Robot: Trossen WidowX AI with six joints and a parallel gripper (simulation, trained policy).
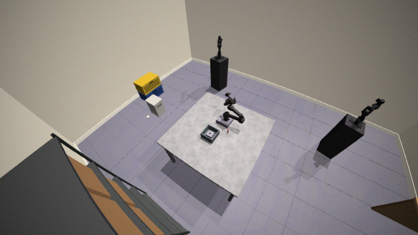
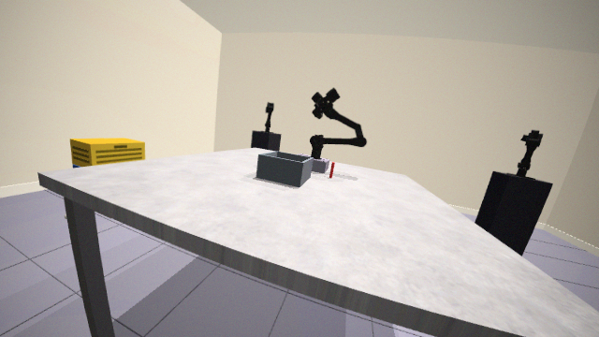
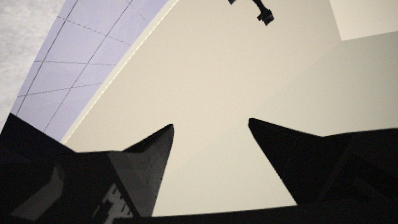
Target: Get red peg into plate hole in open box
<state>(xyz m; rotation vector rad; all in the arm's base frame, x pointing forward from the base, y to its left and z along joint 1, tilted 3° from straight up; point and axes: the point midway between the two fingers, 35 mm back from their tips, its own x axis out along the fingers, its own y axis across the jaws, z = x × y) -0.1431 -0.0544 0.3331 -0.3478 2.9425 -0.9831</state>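
Now: the red peg 32 cm ahead of my gripper tip, 20 cm to the left of it and 35 cm below it. Also, from my gripper tip: grey box 53 cm ahead, 6 cm to the left, 37 cm below; pale plate 53 cm ahead, 6 cm to the left, 35 cm below.
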